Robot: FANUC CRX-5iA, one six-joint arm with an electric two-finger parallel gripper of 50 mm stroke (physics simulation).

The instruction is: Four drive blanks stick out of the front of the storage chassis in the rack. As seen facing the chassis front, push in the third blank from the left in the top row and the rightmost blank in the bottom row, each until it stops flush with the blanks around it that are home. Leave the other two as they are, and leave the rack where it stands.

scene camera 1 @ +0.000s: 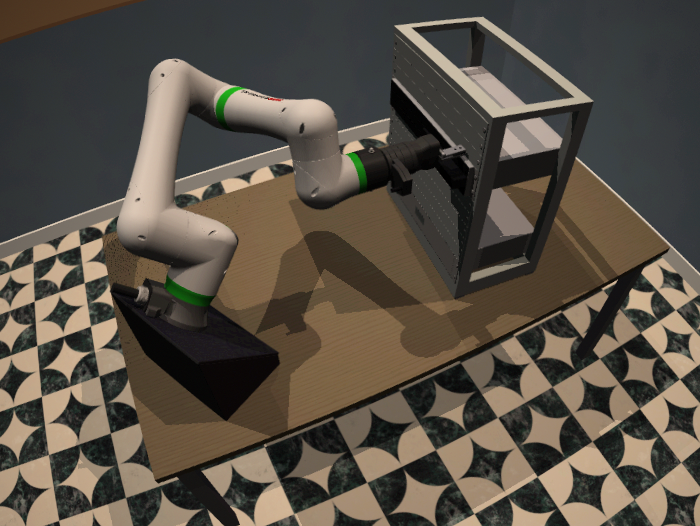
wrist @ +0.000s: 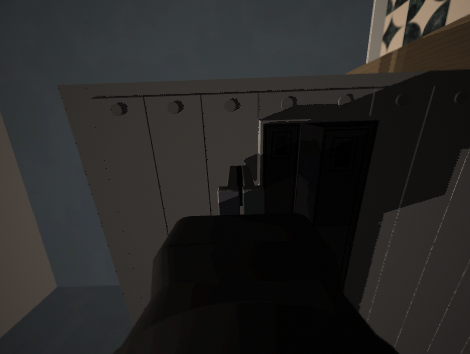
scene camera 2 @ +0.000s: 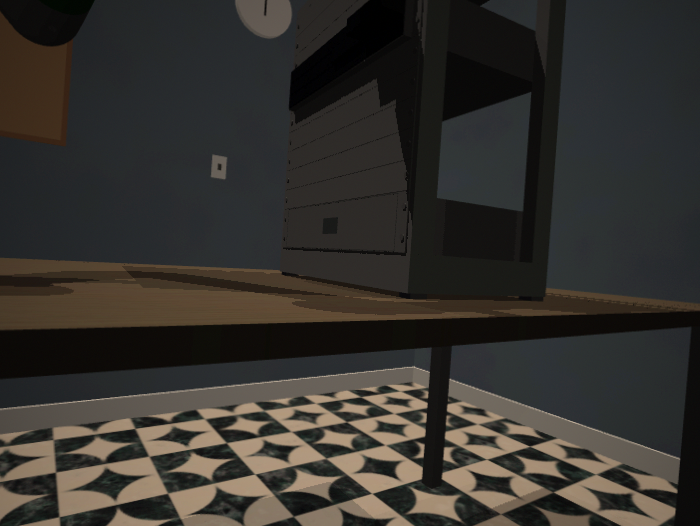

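Pixels of known places: gripper, between the fingertips: (scene camera 1: 463, 149) (wrist: 239, 178); arm's base, origin of its link: (scene camera 1: 178, 316).
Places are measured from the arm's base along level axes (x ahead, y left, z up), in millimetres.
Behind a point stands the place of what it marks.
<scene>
The black storage chassis (scene camera 1: 402, 100) {x 689, y 392, z 240 mm} (scene camera 2: 316, 84) {x 695, y 325, z 194 mm} sits across the rack's front. In the wrist view, where the rack's top lies to the left, the rightmost bottom-row blank (wrist: 343, 150) {x 685, y 45, z 224 mm} stands out with its side face showing. The rightmost top-row blank (wrist: 282, 146) {x 719, y 52, z 251 mm} looks set further back. My gripper (wrist: 239, 178) {x 726, y 80, z 284 mm} (scene camera 1: 459, 151) {x 726, y 80, z 284 mm} is shut and empty, in front of the grey panels just above the chassis's top edge, near its right end. Contact with the panel cannot be told. The gripper's body and deep shadow hide the rest of both rows, including the third top-row blank.
The grey rack (scene camera 1: 496, 152) {x 769, y 6, z 324 mm} (scene camera 2: 425, 169) {x 757, y 5, z -13 mm} stands on the wooden table (scene camera 1: 350, 243) {x 512, y 298, z -196 mm} (scene camera 2: 169, 305) {x 425, y -118, z -196 mm}. Its front upright with screw heads runs close beside the fingers. Grey filler panels (scene camera 1: 432, 84) {x 715, y 261, z 361 mm} (wrist: 182, 130) {x 735, y 40, z 330 mm} lie above the chassis, and more (scene camera 1: 430, 209) {x 721, y 198, z -12 mm} (scene camera 2: 345, 147) {x 720, y 214, z 52 mm} below it.
</scene>
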